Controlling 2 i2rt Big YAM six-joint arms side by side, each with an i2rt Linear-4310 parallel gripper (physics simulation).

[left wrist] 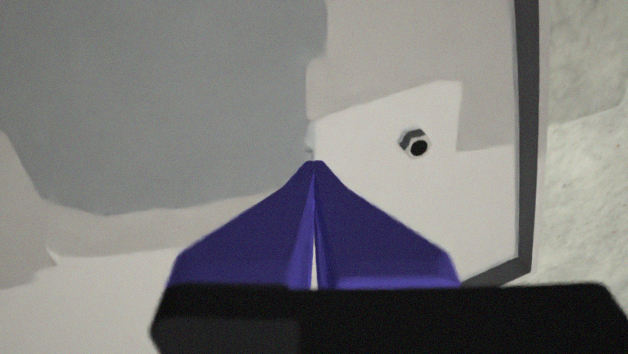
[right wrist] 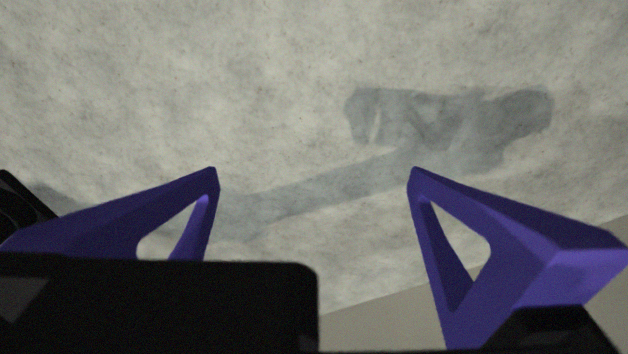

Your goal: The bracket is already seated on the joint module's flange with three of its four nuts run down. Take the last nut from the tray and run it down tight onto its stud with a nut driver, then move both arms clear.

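Frame: origin at the left arm's base, x back, y left, z down, level; metres.
Where they show: left gripper, fingertip midpoint: point(left wrist: 314, 175); right gripper, fingertip midpoint: point(right wrist: 313, 177); right arm's base, origin of the base link: point(right wrist: 19, 199).
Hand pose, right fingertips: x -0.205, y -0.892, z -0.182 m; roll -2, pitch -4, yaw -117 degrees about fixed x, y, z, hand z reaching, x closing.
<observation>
Each offset is from my right fingertips to the top centre of the thing. "spot": to the spot under its first point. Level surfaces: height alone.
A hex nut {dx -0.044, dy +0.705, dz +0.173 m} point(left wrist: 415, 144) with a dark bore lies on the pale floor of the tray {spot: dx -0.008, dy +0.735, dz +0.173 m} point(left wrist: 527, 125) in the left wrist view. My left gripper point(left wrist: 314, 175) is shut. Its fingertips meet with nothing seen between them, and the nut appears to the right of the tips and a little beyond them, apart from the fingers. My right gripper point(right wrist: 313, 177) is open and empty above the mottled grey table {dz +0.182 m} point(right wrist: 175, 90). The bracket, the joint module and the nut driver do not show in either view.
The tray's dark edge runs down the right side of the left wrist view, with the table beyond. Shadows fall across the tray and table. A plain beige surface point(right wrist: 375, 325) lies past the table's edge, and a black part point(right wrist: 20, 207) shows at the left of the right wrist view.
</observation>
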